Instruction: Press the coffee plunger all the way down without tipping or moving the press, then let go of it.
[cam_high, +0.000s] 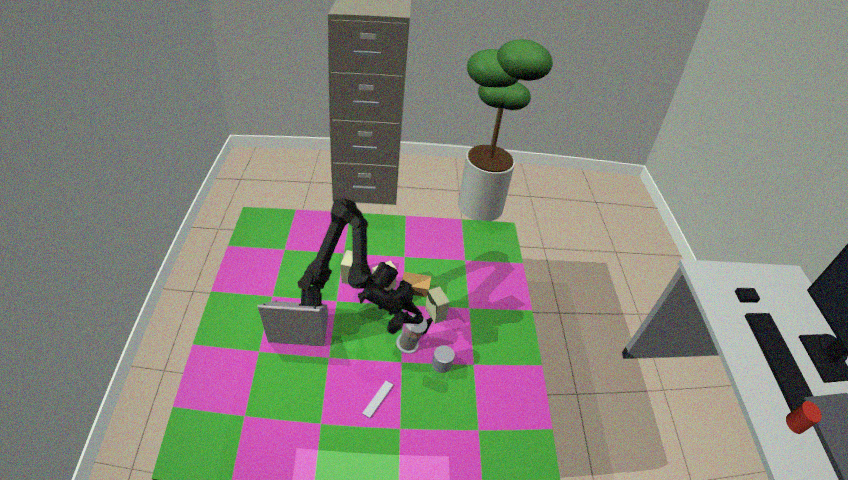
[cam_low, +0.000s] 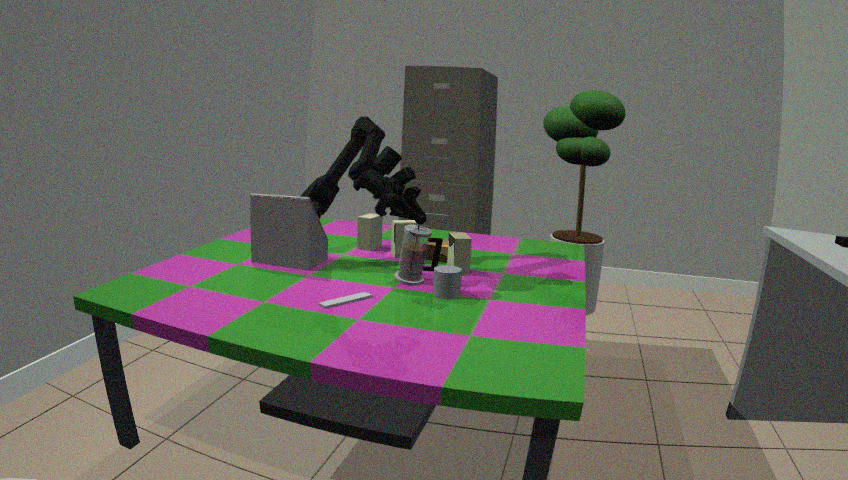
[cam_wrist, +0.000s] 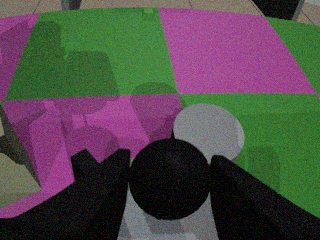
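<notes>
Now: gripper tip 9 cm above the coffee press, 2 cm to the right of it and 1 cm past it. Round my gripper tip: flat grey bar 23 cm to the right, 18 cm below, 10 cm behind; then grey cup 15 cm below, 10 cm ahead, 5 cm to the right.
</notes>
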